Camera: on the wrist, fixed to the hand. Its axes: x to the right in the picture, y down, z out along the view.
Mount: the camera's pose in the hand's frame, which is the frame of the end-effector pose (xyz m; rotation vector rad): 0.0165 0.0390 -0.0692 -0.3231 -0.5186 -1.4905
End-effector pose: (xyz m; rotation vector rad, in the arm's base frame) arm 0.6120 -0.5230 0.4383 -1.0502 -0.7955 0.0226
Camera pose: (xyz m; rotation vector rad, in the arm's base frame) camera 0.6786 -0.5492 0.4000 -0.5148 -1.9410 -1.1658
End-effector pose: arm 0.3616 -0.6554 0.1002 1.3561 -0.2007 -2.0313
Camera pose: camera 0.4351 -0.6789 0.0752 -0.5014 -0.9038 2.4736
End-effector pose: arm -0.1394 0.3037 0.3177 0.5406 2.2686 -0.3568
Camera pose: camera -0.1736 0.3705 0.3485 -1.3459 1.7364 -0.6852
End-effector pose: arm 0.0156 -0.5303 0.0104 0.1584 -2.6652 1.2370
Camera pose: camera 0.0018 -0.4525 0.0287 2.0761 -1.9351 0.2323
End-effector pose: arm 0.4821 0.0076 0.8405 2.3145 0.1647 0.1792
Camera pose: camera 0.4882 0.0335 0.9172 1.3448 1.3540 -1.0246
